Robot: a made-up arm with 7 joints. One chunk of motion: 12 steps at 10 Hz.
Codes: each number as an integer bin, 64 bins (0 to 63) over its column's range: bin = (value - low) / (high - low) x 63, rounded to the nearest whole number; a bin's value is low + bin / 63 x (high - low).
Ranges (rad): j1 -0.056..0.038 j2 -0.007..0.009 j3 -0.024..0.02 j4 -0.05..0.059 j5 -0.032..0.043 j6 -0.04..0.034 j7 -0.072..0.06
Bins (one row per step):
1: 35 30 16 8 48 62 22
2: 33 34 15 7 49 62 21
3: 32 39 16 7 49 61 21
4: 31 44 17 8 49 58 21
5: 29 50 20 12 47 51 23
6: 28 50 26 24 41 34 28
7: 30 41 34 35 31 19 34
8: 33 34 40 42 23 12 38
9: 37 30 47 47 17 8 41
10: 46 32 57 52 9 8 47
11: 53 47 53 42 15 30 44
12: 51 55 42 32 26 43 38
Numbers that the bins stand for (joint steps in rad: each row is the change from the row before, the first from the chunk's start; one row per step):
1: -0.00378 0.00062 -0.01283 -0.03616 0.02514 0.03283 -0.02590
2: -0.00676 0.00163 -0.01352 -0.03789 0.02633 0.03283 -0.02800
3: -0.00825 0.00290 -0.01283 -0.03789 0.02633 0.03165 -0.02800
4: -0.00975 0.00417 -0.01213 -0.03616 0.02633 0.02813 -0.02800
5: -0.01273 0.00570 -0.01003 -0.02924 0.02395 0.01990 -0.02381
6: -0.01422 0.00570 -0.00584 -0.00848 0.01681 -0.00006 -0.01333
7: -0.01124 0.00341 -0.00025 0.01056 0.00490 -0.01768 -0.00076
8: -0.00676 0.00163 0.00394 0.02267 -0.00462 -0.02590 0.00762
9: -0.00079 0.00062 0.00883 0.03132 -0.01176 -0.03060 0.01390
10: 0.01263 0.00113 0.01581 0.03997 -0.02129 -0.03060 0.02648
11: 0.02308 0.00494 0.01302 0.02267 -0.01414 -0.00476 0.02019
12: 0.02010 0.00697 0.00533 0.00537 -0.00105 0.01051 0.00762

